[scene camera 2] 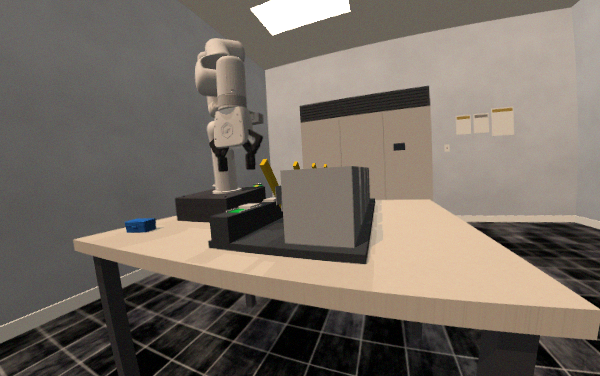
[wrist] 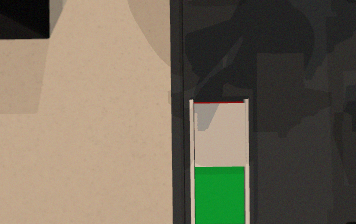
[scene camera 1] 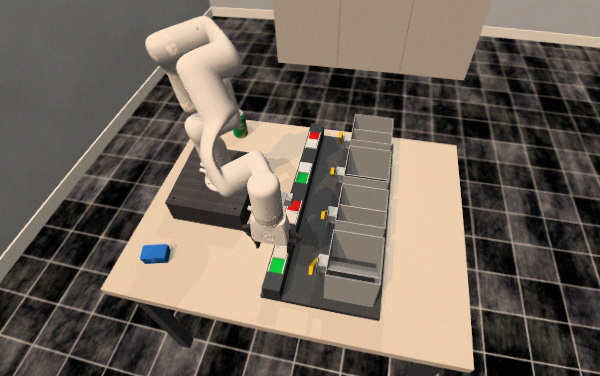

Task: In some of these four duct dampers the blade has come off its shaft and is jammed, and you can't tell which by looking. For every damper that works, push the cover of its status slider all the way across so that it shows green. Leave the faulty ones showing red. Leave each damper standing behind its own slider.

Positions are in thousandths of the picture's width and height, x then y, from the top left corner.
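Note:
White cover (wrist: 617, 574), visible.

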